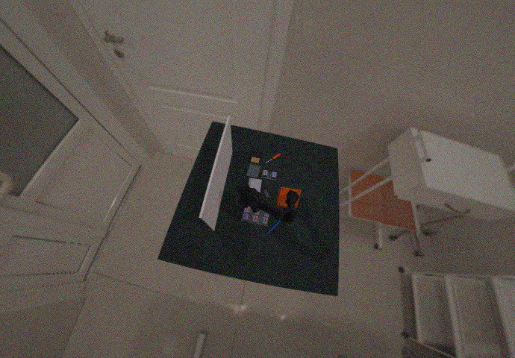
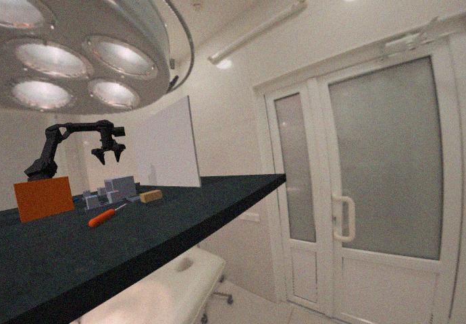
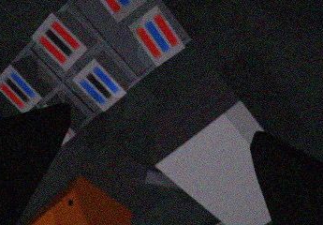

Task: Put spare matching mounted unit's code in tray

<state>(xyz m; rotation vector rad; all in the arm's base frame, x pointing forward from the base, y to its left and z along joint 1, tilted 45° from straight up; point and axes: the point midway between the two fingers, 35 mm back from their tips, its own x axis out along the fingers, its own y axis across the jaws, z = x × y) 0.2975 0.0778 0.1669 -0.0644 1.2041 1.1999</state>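
The blue pen lies 22 cm behind my gripper tip, 18 cm below it and 8 cm to the left of it. From my gripper tip the other things lie so: white panel (25 cm ahead, 11 cm to the right, 4 cm above); then tan block (43 cm to the right, 17 cm below, 7 cm ahead); then mounted unit (13 cm to the right, 13 cm below).
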